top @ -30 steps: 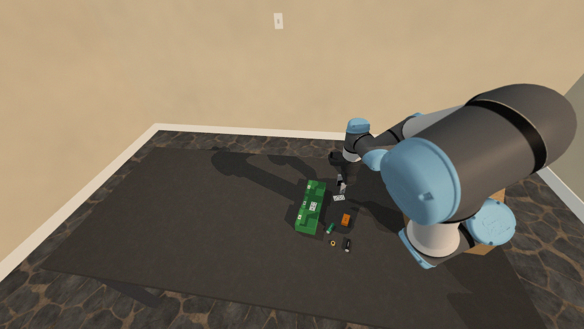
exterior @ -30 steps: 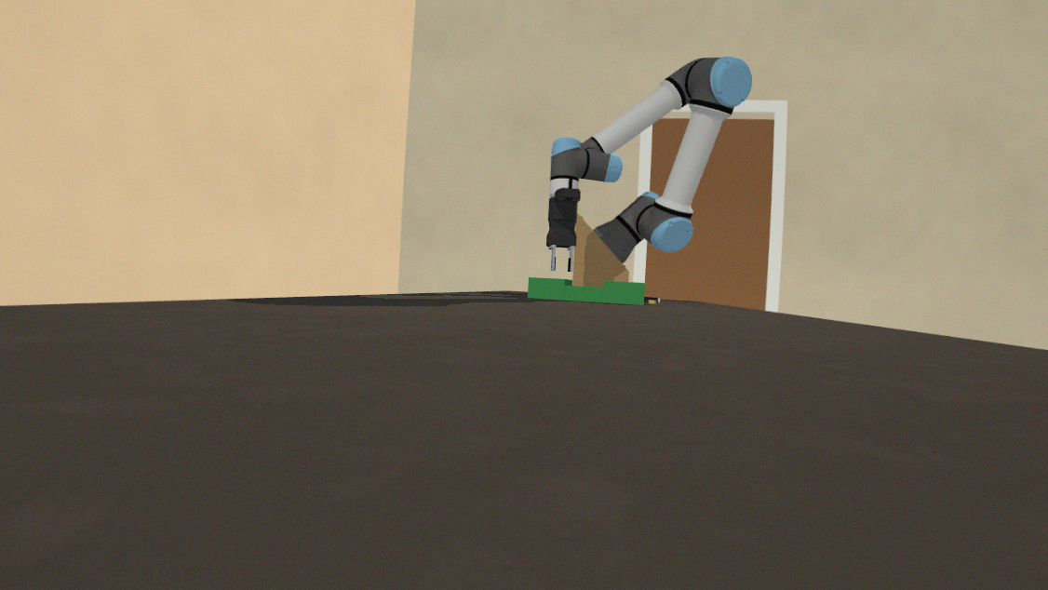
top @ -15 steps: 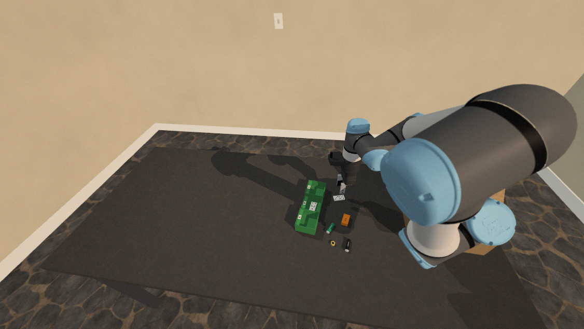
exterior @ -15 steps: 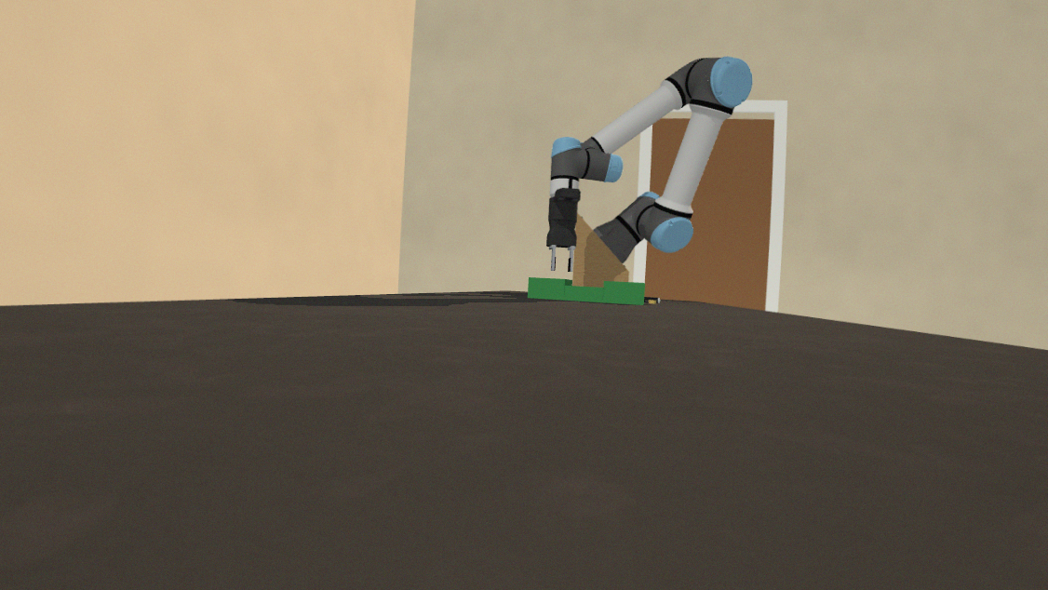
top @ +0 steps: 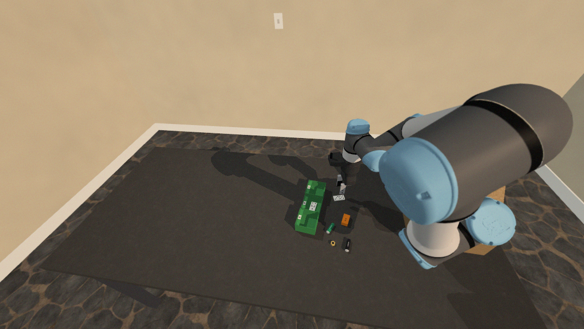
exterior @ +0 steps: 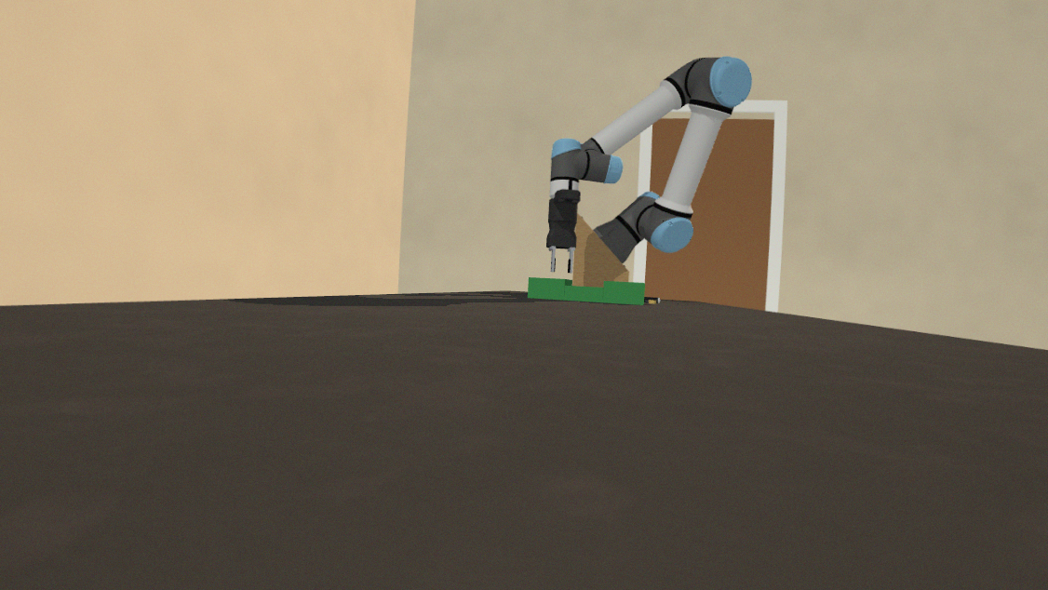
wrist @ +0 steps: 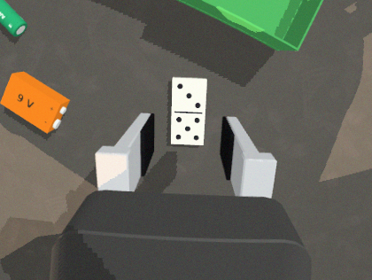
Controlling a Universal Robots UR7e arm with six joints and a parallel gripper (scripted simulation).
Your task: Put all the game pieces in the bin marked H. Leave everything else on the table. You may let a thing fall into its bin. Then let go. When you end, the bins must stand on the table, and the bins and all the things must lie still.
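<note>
My hand is 8 cm above the white domino. From my hand the other things lie so: green bin marked K (13 cm ahead, 6 cm to the left, 6 cm below); orange block (11 cm to the left, 7 cm below, 2 cm behind); green cylinder (16 cm to the left, 8 cm below, 5 cm ahead).
</note>
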